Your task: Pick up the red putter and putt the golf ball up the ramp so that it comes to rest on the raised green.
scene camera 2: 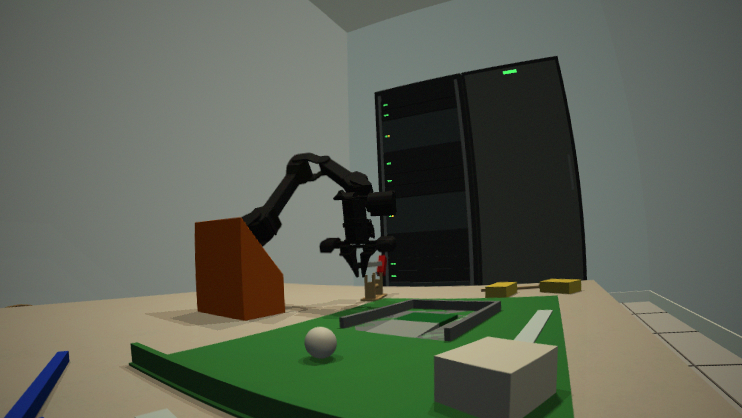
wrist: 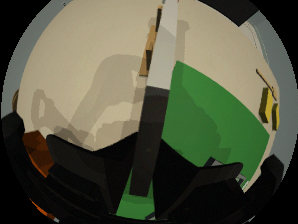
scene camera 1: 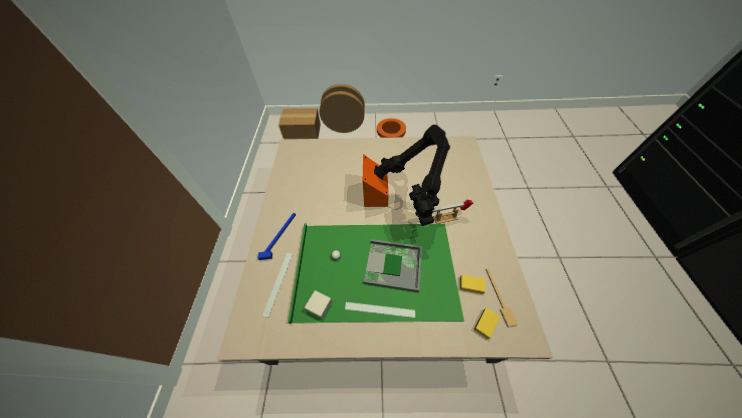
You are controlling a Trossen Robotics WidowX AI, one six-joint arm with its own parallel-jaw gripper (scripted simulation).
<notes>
I see my gripper [scene camera 2: 360,277].
My gripper shows as well in the wrist view [wrist: 146,137].
</notes>
